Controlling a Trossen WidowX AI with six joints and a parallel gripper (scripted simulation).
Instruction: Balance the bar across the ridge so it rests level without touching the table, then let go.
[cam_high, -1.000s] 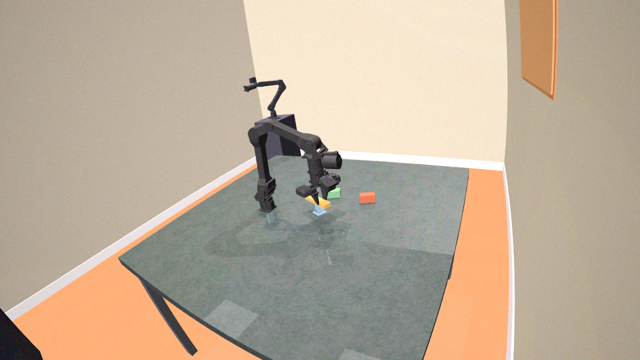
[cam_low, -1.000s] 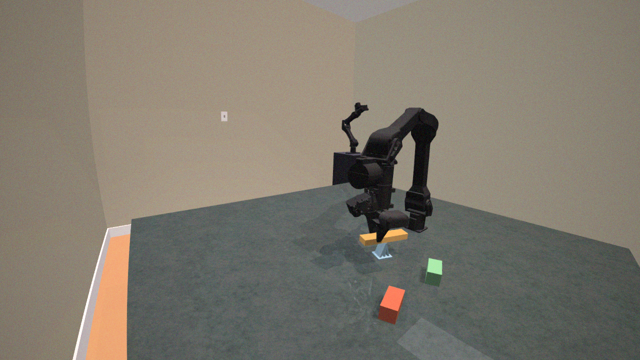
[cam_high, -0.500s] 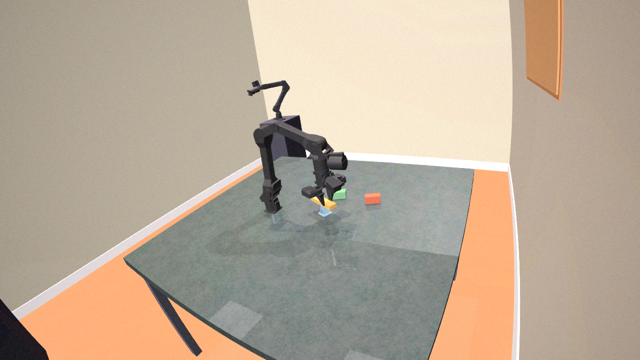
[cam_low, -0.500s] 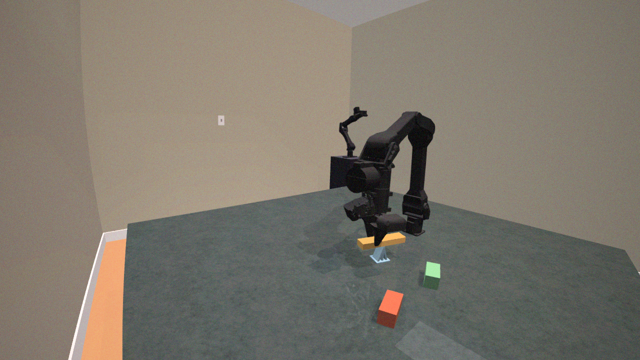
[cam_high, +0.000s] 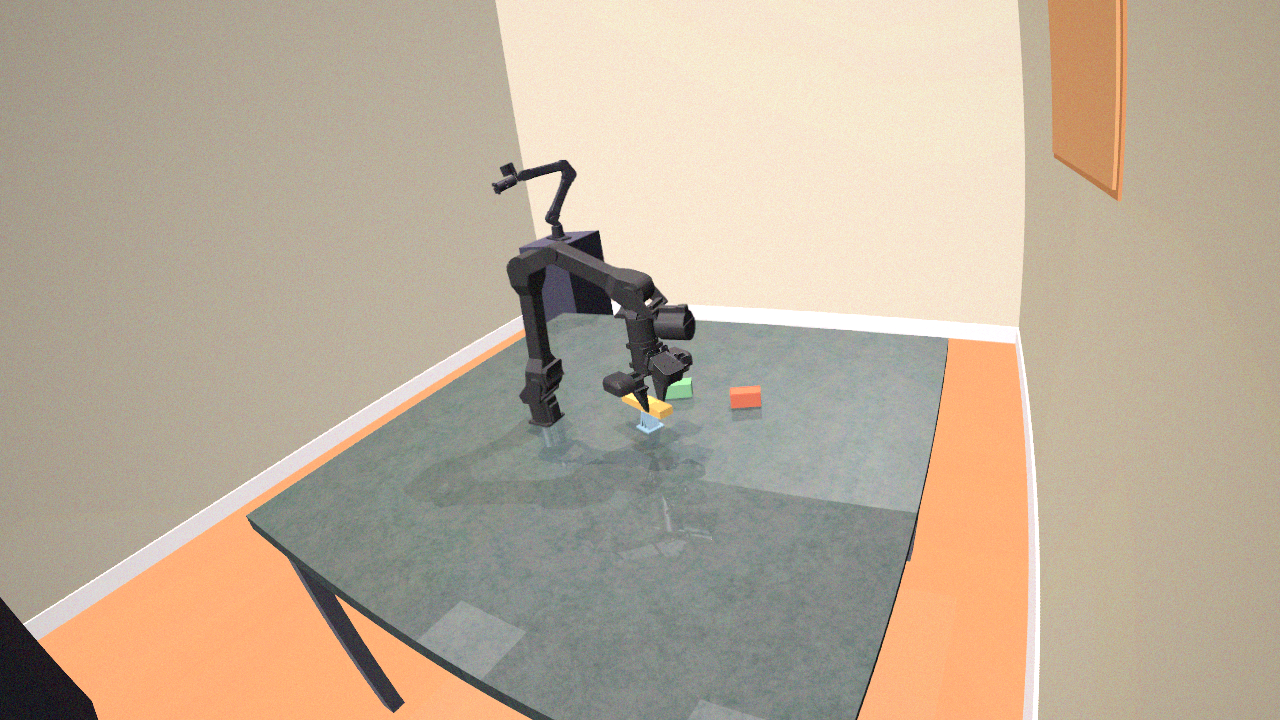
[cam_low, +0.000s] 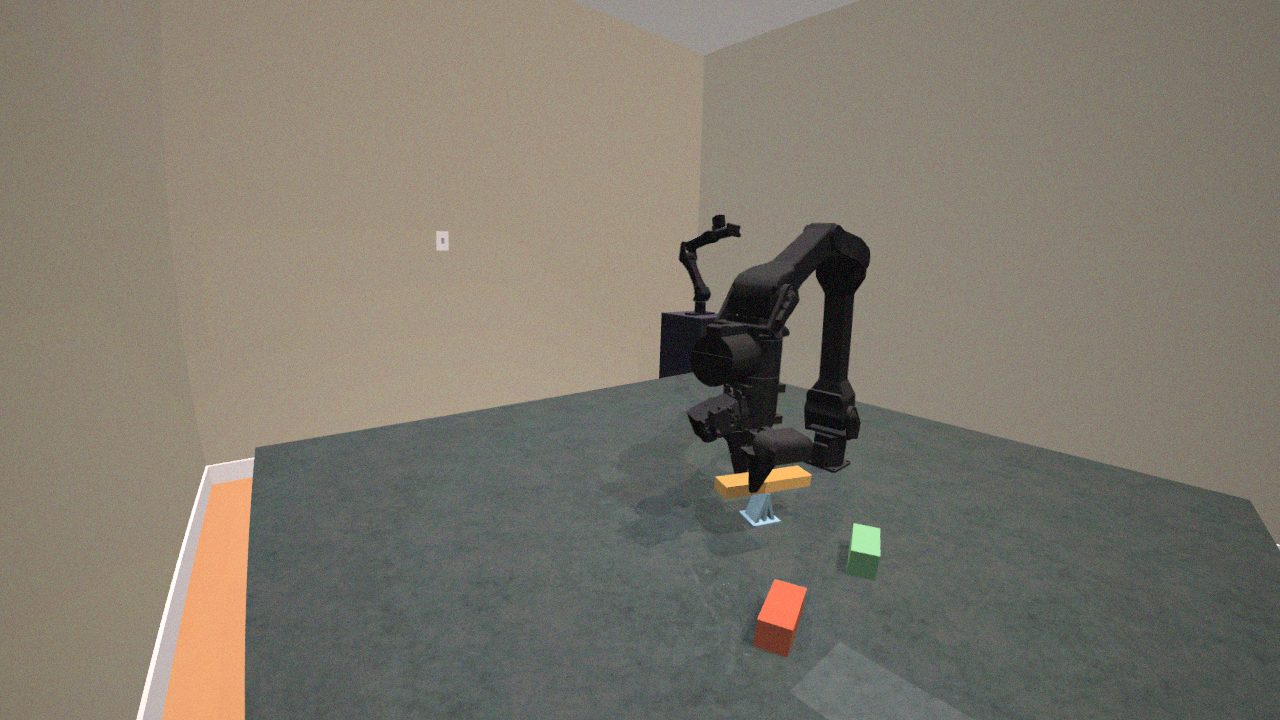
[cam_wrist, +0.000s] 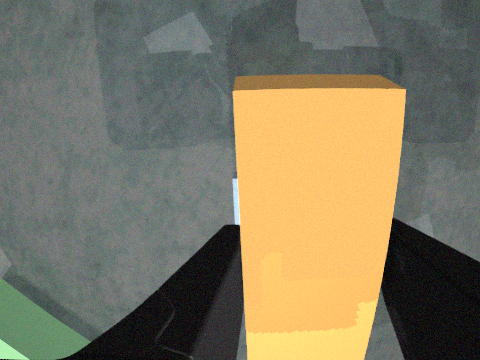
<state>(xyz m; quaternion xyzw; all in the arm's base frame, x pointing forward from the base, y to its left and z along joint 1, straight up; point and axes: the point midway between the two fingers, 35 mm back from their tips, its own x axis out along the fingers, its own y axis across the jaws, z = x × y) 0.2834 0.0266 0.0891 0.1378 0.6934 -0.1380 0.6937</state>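
My gripper tip is 3 cm past the bar and 1 cm to the right of it. From my gripper tip the other things lie so: red block: 14 cm ahead, 16 cm to the left, 4 cm below; then green block: 4 cm behind, 16 cm to the left, 4 cm below.
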